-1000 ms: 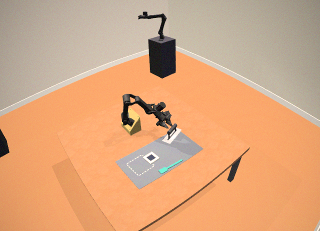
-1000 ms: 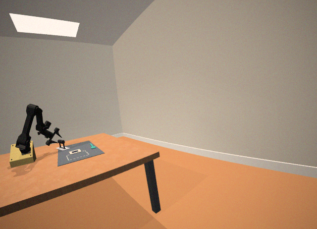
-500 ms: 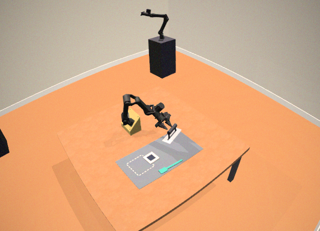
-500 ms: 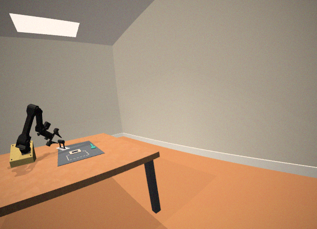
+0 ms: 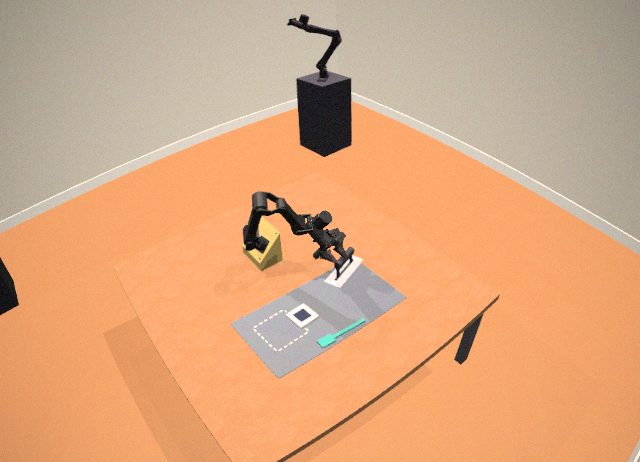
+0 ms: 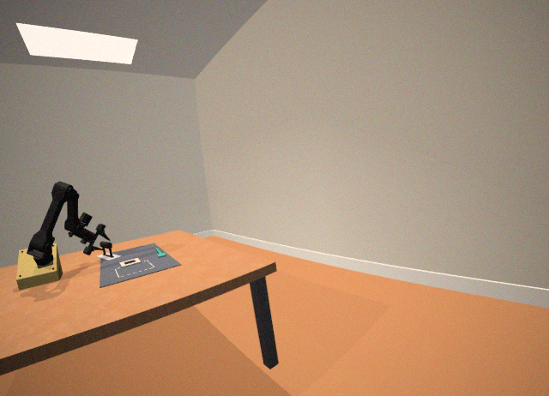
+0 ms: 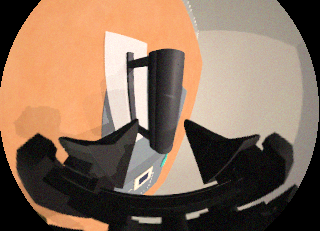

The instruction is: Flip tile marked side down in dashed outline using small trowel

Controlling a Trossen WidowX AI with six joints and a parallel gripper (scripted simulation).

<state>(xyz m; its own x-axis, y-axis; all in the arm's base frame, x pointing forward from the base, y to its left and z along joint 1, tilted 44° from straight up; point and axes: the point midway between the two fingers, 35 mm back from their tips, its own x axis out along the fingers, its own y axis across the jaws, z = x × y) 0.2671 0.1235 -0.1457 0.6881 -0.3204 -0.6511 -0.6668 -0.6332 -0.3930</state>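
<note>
Right now my gripper tip is 220 mm to the left of the grey mat, 110 mm short of it and 90 mm above it. From my gripper tip the other things lie so: teal trowel: 250 mm to the right, 240 mm ahead, 70 mm below; cream tile: 290 mm to the right, 80 mm ahead, 60 mm below.
</note>
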